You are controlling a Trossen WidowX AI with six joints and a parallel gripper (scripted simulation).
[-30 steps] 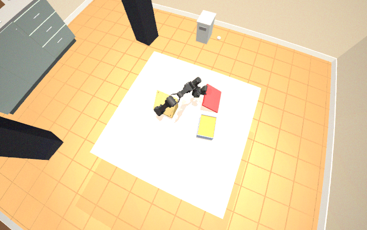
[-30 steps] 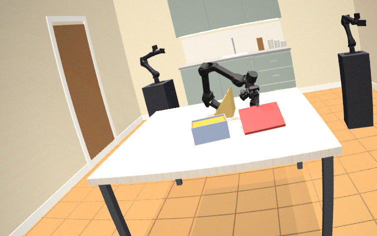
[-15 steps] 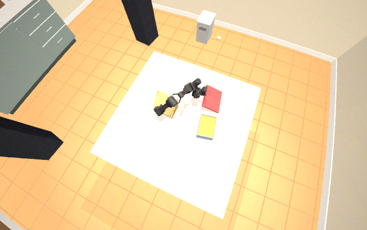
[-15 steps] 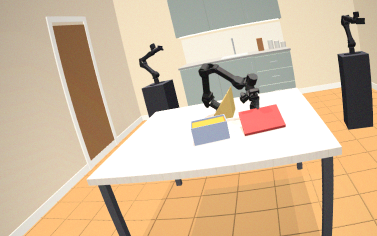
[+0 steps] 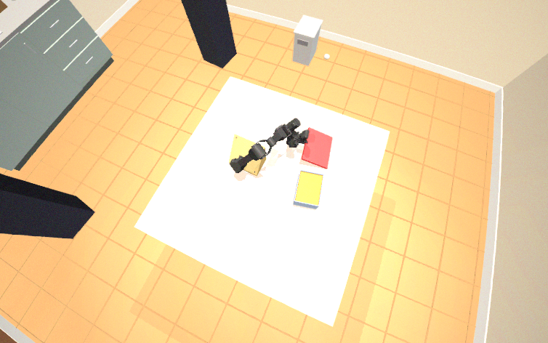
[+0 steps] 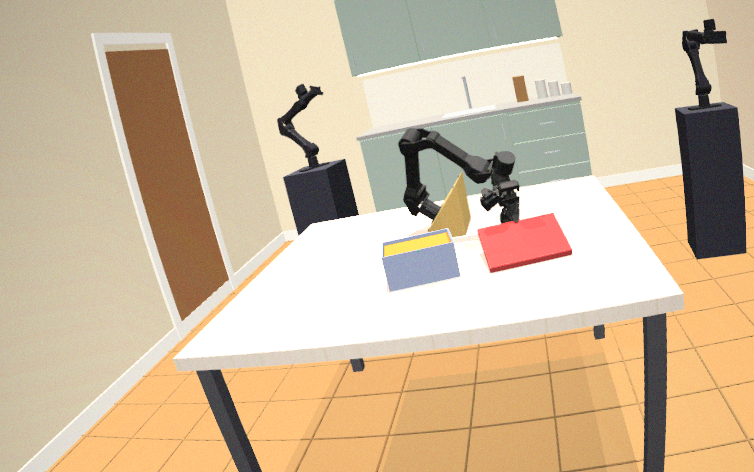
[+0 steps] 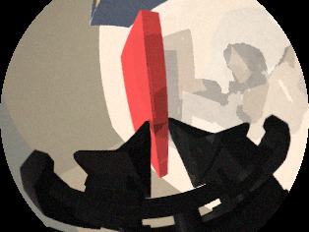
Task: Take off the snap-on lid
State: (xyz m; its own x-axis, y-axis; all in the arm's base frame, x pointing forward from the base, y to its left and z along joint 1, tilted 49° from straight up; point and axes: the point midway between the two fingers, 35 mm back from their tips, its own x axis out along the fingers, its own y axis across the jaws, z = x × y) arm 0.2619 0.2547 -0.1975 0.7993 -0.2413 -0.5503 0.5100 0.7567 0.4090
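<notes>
Right now the red lid is 80 mm ahead of my gripper tip, 30 mm to the left of it and 20 mm below it. Also, from my gripper tip: blue-grey storage box 160 mm ahead, 270 mm to the right, 20 mm below.
</notes>
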